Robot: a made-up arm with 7 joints. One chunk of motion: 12 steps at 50 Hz.
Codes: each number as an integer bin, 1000 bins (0 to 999) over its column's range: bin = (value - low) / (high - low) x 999, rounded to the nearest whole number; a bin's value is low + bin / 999 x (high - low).
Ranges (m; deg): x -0.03..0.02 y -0.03..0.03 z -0.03..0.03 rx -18..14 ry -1..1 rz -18..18
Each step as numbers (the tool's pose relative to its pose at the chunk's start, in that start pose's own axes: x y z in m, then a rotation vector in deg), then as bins.
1 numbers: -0.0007 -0.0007 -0.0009 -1.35 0.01 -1.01
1 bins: 585 488 485 520 504 471
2 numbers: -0.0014 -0.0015 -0.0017 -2.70 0.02 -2.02
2 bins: 571 475 471 478 509 443
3 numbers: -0.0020 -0.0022 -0.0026 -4.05 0.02 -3.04
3 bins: 559 463 456 436 509 415
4 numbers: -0.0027 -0.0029 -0.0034 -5.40 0.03 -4.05
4 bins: 545 451 443 393 514 387
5 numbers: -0.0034 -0.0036 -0.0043 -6.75 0.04 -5.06
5 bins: 531 440 428 351 519 359
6 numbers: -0.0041 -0.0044 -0.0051 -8.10 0.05 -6.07
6 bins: 517 426 415 309 524 331
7 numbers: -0.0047 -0.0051 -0.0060 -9.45 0.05 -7.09
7 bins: 505 415 400 267 524 303
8 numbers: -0.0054 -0.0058 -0.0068 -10.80 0.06 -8.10
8 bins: 492 403 386 225 529 275
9 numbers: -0.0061 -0.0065 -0.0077 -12.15 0.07 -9.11
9 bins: 478 391 371 183 534 247
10 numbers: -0.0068 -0.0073 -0.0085 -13.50 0.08 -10.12
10 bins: 464 378 358 140 539 219
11 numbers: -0.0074 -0.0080 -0.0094 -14.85 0.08 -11.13
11 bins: 452 366 343 98 539 191
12 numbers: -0.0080 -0.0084 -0.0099 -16.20 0.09 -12.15
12 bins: 440 360 335 56 544 162
